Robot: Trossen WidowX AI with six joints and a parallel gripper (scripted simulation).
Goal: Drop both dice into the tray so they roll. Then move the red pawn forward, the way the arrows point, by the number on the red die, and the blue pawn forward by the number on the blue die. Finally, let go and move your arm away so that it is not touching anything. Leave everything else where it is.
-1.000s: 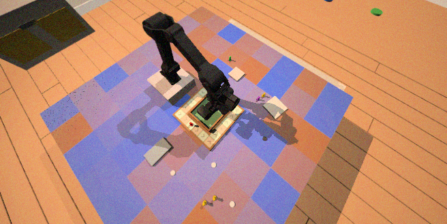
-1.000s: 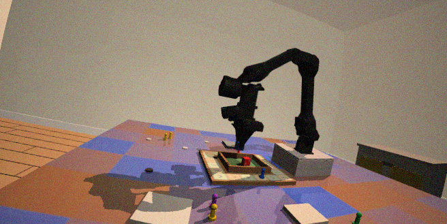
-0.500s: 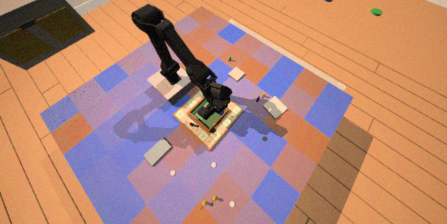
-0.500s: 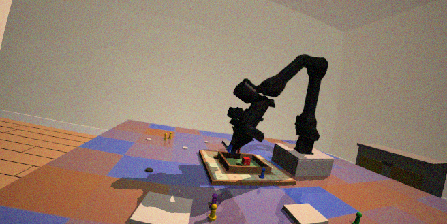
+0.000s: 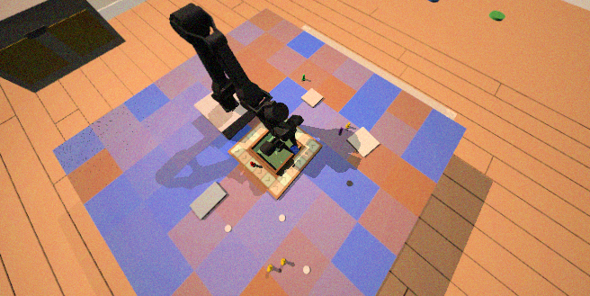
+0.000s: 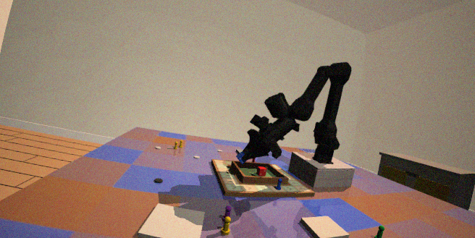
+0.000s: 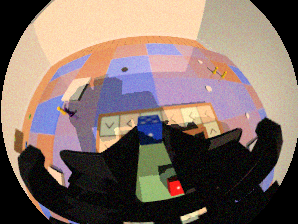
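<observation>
Now: gripper tip 8 cm past the red pawn, 16 cm to the left of it and 5 cm above it. Also, from my gripper tip: black disc 23 cm ahead, 9 cm to the left, 8 cm below; blue pawn 11 cm behind, 7 cm to the left, 5 cm below; purple pawn 5 cm ahead, 23 cm to the left, 6 cm below.
</observation>
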